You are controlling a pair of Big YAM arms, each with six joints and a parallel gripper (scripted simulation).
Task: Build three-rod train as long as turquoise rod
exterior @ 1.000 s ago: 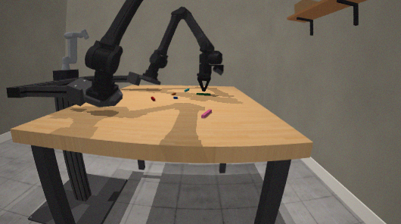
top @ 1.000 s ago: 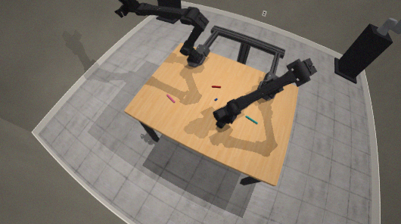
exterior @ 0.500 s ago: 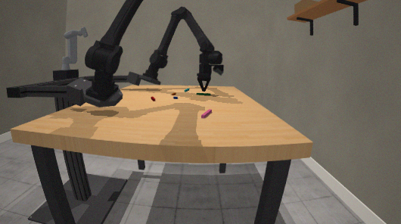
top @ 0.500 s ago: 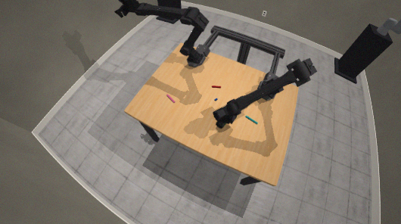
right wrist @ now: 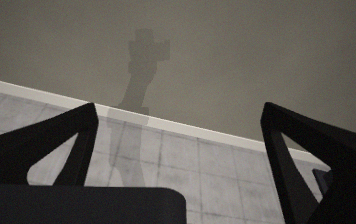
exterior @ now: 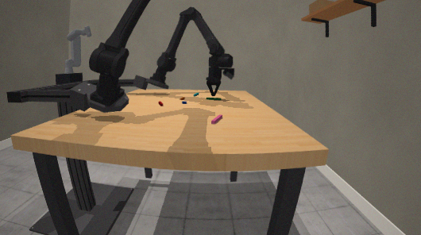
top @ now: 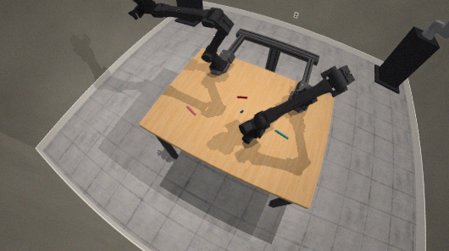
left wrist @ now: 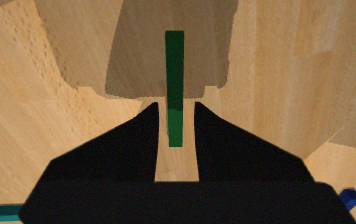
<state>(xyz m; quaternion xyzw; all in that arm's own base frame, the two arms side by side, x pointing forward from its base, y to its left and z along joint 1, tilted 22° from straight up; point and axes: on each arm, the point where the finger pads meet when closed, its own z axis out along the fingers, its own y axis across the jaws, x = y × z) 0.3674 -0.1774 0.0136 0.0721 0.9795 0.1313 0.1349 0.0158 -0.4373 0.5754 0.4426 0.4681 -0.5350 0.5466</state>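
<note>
Right now my left hand is 20 mm above the green rod. The rest, counted from my left hand: red rod 240 mm behind, 190 mm to the right, 20 mm below; turquoise rod 110 mm behind, 150 mm to the left, 20 mm below; orange rod 160 mm behind, 20 mm to the right, 20 mm below.
</note>
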